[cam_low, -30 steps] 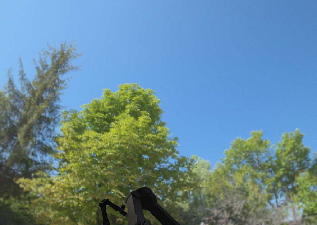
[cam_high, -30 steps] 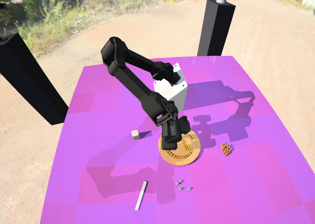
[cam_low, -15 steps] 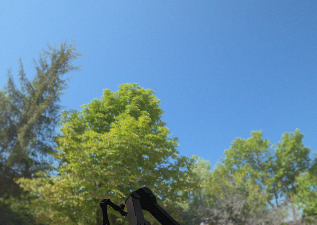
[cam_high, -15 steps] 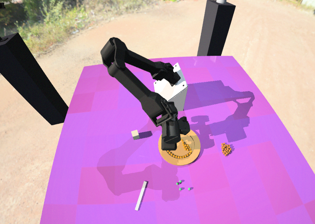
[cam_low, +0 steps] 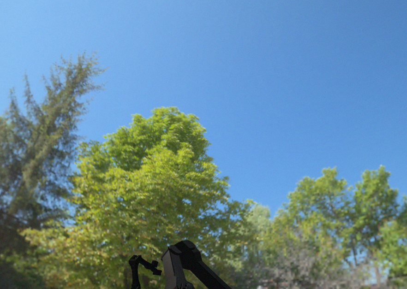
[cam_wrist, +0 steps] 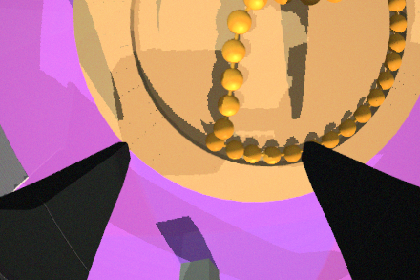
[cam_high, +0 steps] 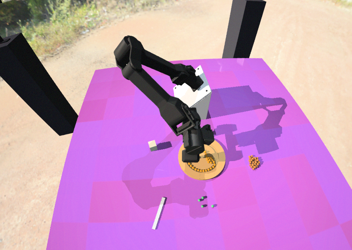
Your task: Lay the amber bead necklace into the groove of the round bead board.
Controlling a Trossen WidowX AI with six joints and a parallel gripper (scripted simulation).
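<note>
Right now the round tan bead board is 5 cm ahead of my gripper tip, 4 cm to the left of it and 1 cm below it. Round my gripper tip: small cream cube 15 cm to the right, 6 cm behind; white bar 22 cm ahead, 18 cm to the right, 2 cm below.
</note>
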